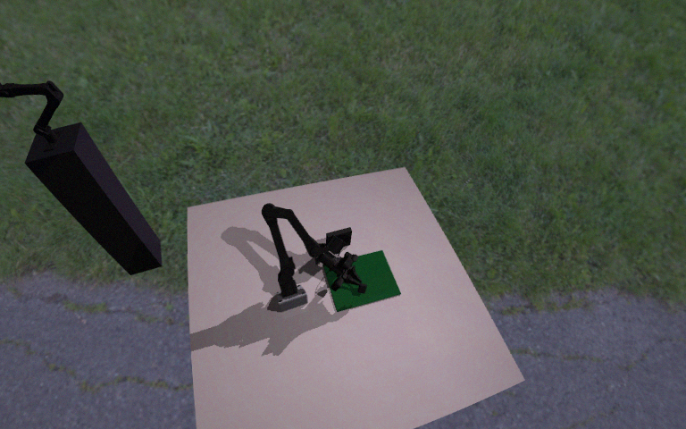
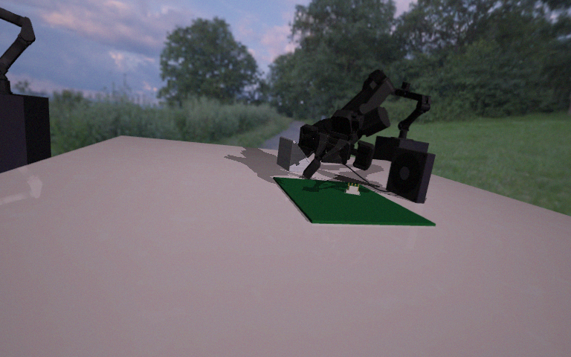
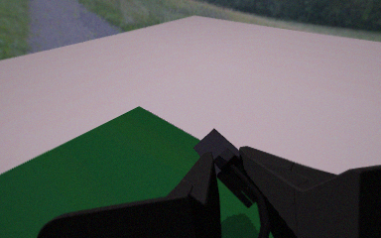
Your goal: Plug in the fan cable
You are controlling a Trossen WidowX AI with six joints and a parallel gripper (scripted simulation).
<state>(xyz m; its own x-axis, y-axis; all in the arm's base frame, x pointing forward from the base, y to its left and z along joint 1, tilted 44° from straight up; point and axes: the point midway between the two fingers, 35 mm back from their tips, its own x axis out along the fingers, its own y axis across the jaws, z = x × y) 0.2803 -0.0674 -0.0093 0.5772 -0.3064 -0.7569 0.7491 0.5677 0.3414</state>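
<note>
Now: gripper tip 90 mm above the green board, 50 mm to the right of it and 30 mm short of it. The rest, counted from my gripper tip: black fan 250 mm to the left, 20 mm below; pale fan header 100 mm to the left, 80 mm below; black fan plug 20 mm below, 10 mm to the right.
</note>
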